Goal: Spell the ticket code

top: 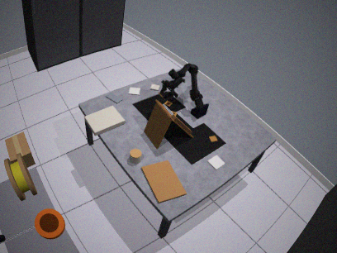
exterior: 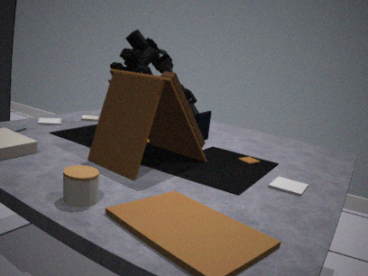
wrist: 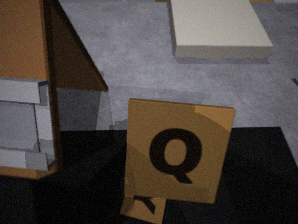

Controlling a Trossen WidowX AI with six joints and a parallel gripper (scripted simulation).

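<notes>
Now: gripper tip 210 mm to the right of the white ticket, 100 mm above it and 20 mm past it. Also, from my gripper tip: grey card (390 mm to the right, 210 mm ahead, 200 mm below); then cream card (330 mm to the right, 210 mm behind, 200 mm below); then black mat (200 mm below, 150 mm to the left, 110 mm behind).
</notes>
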